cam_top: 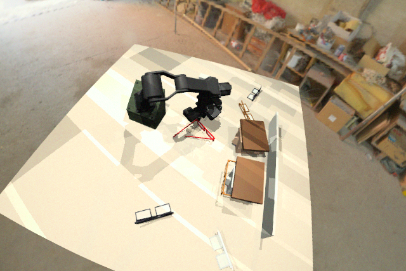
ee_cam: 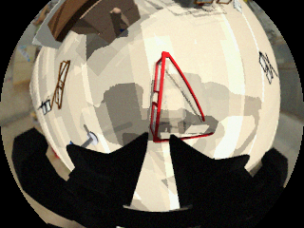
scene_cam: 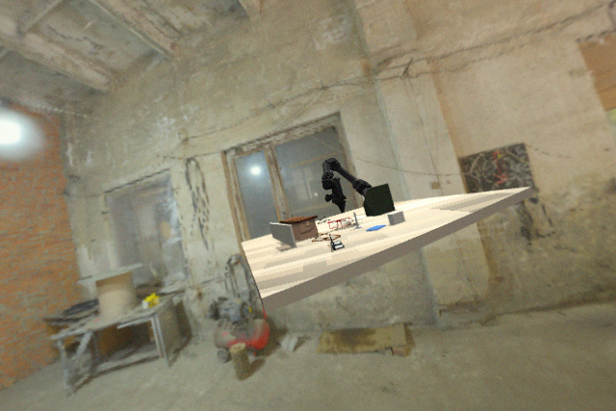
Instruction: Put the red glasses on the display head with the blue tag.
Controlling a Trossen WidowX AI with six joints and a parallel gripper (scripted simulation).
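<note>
Right now the grey post is 19 cm to the left of my gripper tip and 5 cm below it. Round my gripper tip: blue tag (3 cm behind, 33 cm to the left, 7 cm below); white block (13 cm behind, 34 cm to the left, 5 cm below); display head (27 cm ahead, 21 cm to the right, 2 cm below).
</note>
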